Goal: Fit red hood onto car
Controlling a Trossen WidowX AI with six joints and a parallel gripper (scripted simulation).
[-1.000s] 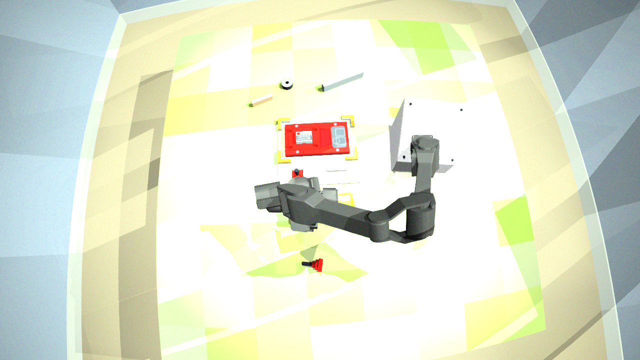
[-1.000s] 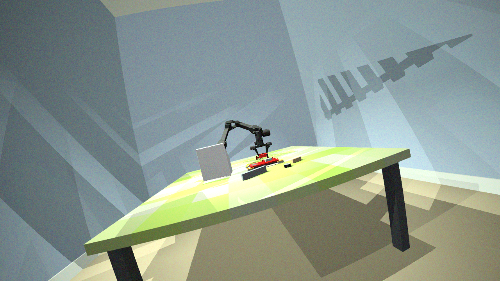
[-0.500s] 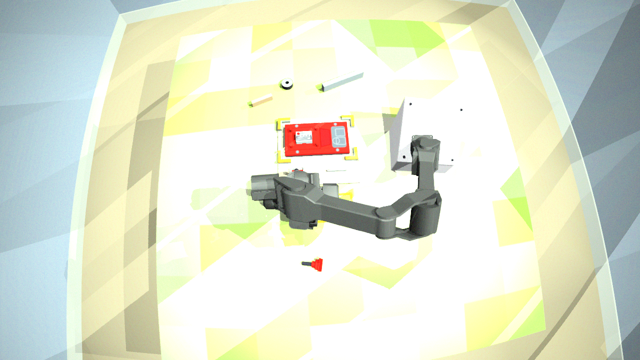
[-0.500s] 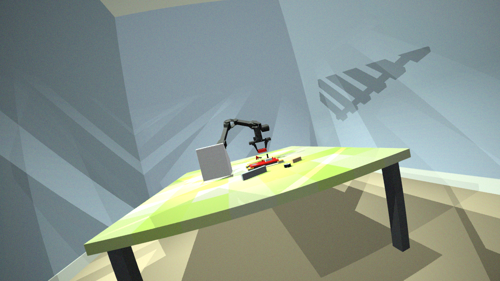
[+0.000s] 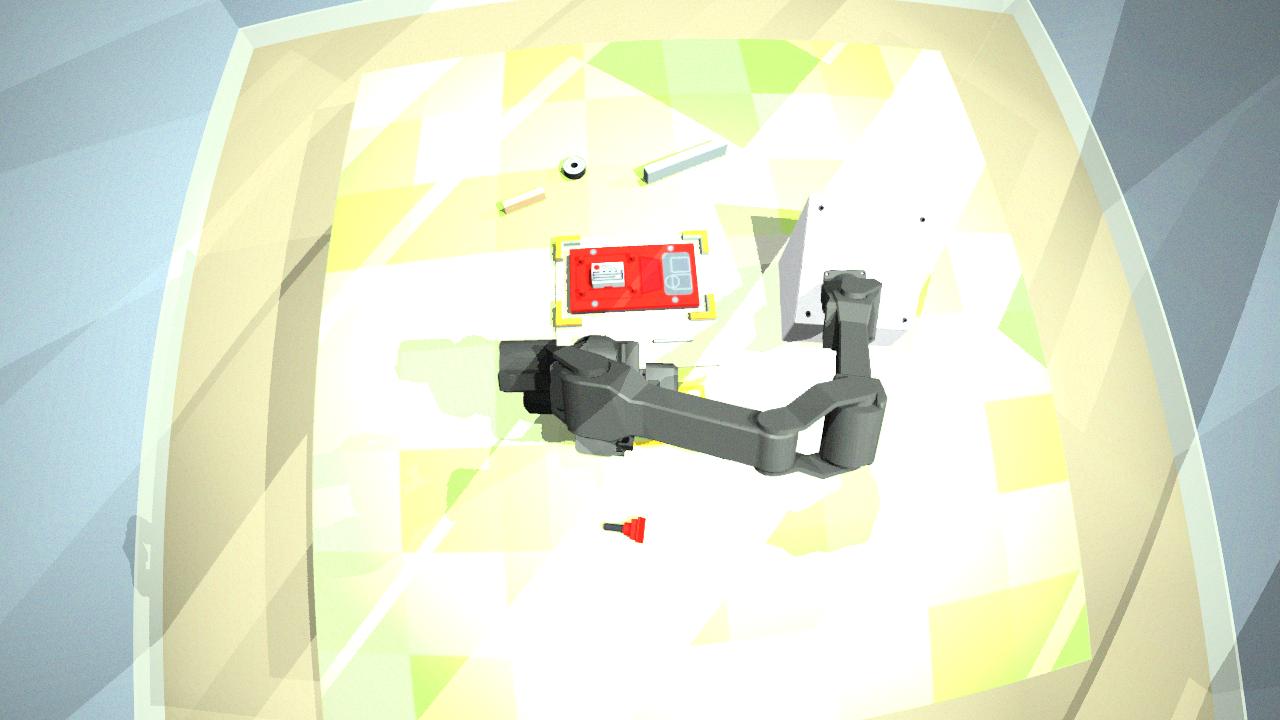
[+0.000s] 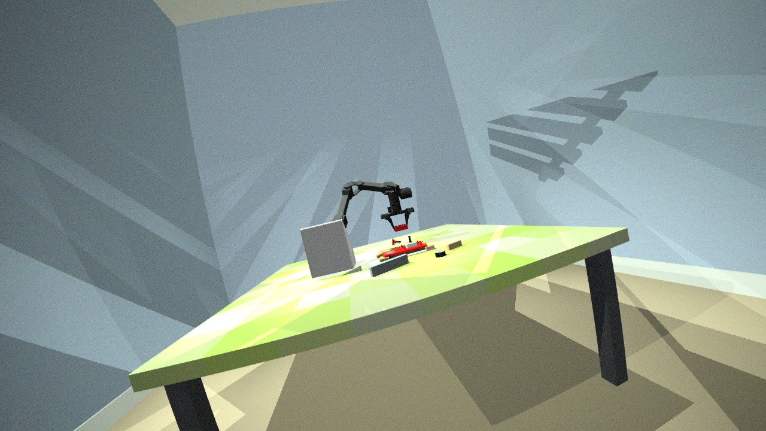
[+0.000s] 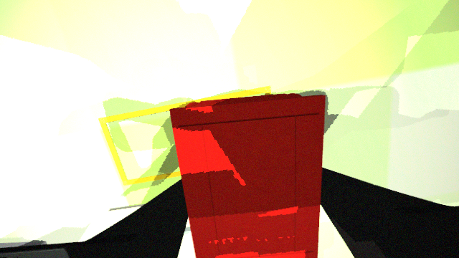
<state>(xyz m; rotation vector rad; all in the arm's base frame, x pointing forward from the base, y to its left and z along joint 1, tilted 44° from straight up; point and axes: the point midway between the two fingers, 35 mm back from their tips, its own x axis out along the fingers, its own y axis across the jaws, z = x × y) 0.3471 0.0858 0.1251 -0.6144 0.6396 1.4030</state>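
Right now my gripper tip is 10 mm past the grey engine block, 220 mm to the left of it and 80 mm above it. Also, from my gripper tip: grey bar 140 mm behind, 450 mm to the right, 90 mm below; wooden block 140 mm ahead, 380 mm to the right, 90 mm below; red hood 10 mm above.
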